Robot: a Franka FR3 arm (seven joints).
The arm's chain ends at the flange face. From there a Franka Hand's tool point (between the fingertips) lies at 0.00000 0.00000 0.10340 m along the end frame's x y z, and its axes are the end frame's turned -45 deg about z.
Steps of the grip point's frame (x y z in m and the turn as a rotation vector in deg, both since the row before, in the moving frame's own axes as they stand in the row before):
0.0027, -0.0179, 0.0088, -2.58, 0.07, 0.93
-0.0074, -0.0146, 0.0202, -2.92, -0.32, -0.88
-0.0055, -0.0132, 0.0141, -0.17, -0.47, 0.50
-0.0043, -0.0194, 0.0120, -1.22, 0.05, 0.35
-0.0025, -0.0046, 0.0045, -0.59, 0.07, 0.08
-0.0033, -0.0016, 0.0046, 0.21, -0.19, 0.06
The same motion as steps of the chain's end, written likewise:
-0.0141, -0.0178, 0.0089, -1.77, 1.87, 0.93
-0.0189, -0.0092, 0.0203, -2.29, 1.84, -0.88
-0.0128, -0.0063, 0.0141, -0.45, -0.21, 0.50
-0.0184, -0.0122, 0.0120, -0.83, 0.90, 0.35
-0.0059, -0.0021, 0.0045, -0.37, 0.47, 0.08
-0.0030, 0.0012, 0.0046, 0.01, -0.28, 0.06

